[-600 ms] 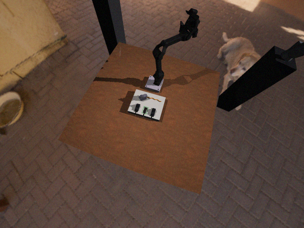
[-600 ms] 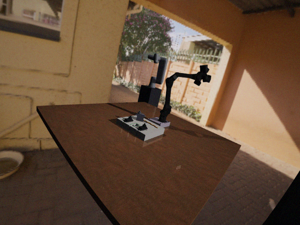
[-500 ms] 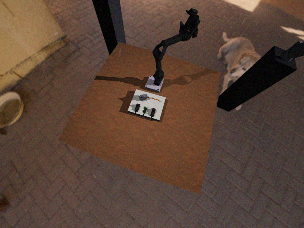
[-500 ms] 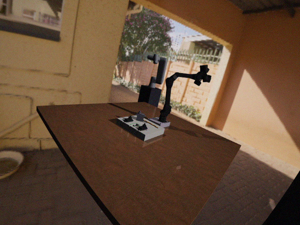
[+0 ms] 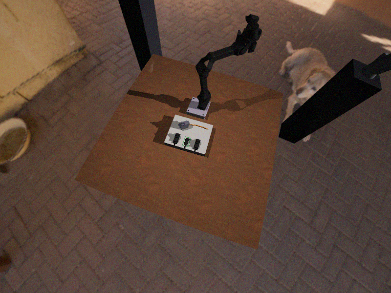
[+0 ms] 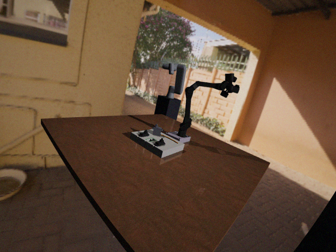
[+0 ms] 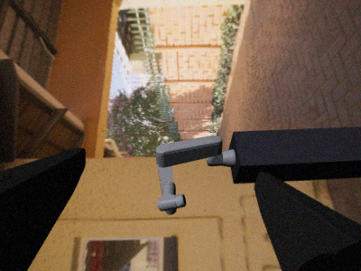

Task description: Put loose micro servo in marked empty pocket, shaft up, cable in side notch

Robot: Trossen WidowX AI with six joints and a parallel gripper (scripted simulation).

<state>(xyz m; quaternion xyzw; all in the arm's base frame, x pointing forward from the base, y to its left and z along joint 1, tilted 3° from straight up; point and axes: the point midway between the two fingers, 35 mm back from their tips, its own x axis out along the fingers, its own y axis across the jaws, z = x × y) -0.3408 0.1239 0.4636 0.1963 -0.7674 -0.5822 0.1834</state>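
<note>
Now: the grey deck 590 mm ahead of my gripper tip, 490 mm below it and 80 mm to the right of it.
</note>
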